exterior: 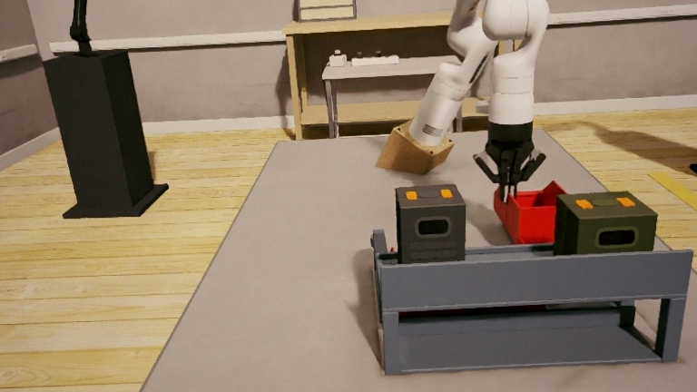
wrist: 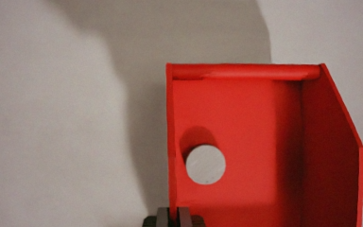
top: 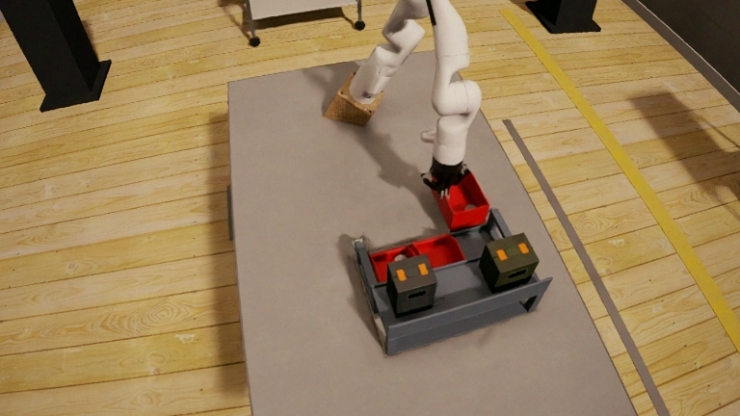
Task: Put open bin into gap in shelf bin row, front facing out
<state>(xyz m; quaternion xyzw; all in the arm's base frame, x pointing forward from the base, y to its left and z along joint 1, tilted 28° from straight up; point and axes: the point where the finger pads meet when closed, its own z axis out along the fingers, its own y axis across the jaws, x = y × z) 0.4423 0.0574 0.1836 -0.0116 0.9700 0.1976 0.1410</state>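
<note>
The grey round part lies 30 mm behind my hand, 20 mm to the left of it and 60 mm below it. Round my hand: dark grey box: 280 mm ahead, 160 mm to the right, 60 mm above; green box: 270 mm ahead, 70 mm to the left, 40 mm above; grey shelf: 210 mm ahead, 50 mm to the right, 40 mm below.
</note>
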